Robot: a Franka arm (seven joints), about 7 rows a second.
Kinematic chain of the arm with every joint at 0, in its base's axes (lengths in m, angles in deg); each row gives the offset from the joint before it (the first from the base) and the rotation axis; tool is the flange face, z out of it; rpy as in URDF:
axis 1: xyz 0 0 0.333 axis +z
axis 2: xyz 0 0 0 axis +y
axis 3: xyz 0 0 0.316 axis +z
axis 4: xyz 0.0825 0 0 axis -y
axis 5: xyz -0.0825 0 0.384 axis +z
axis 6: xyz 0 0 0 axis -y
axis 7: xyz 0.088 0 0 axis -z
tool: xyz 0 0 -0.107 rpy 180 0 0
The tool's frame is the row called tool.
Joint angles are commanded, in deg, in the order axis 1, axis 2, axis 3, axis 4, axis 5, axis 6, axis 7. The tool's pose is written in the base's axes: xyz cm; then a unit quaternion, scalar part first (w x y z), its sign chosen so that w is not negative. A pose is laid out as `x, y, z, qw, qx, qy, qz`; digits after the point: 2 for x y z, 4 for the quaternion.
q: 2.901, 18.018, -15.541, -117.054, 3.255, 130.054, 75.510
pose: 57.16, -12.31, 28.65, 0.0371, 0.7077, -0.7052, -0.0211
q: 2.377, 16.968, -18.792, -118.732, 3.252, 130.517, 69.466
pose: 55.49, -15.84, 28.82, 0.0400, 0.7215, -0.6910, -0.0210
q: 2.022, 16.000, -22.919, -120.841, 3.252, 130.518, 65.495
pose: 53.03, -19.79, 28.63, 0.0472, 0.7177, -0.6942, -0.0274
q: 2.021, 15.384, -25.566, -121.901, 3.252, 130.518, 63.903
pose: 51.55, -22.03, 28.73, 0.0502, 0.7110, -0.7008, -0.0295
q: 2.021, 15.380, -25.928, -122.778, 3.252, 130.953, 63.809
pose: 51.00, -22.25, 28.22, 0.0521, 0.7089, -0.7026, -0.0326
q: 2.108, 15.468, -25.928, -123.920, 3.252, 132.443, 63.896
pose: 50.64, -22.10, 27.55, 0.0521, 0.7088, -0.7029, -0.0300
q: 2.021, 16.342, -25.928, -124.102, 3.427, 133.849, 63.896
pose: 50.67, -22.26, 26.86, 0.0532, 0.7079, -0.7039, -0.0254
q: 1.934, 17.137, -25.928, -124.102, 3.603, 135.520, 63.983
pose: 50.85, -22.46, 26.40, 0.0525, 0.7067, -0.7054, -0.0167
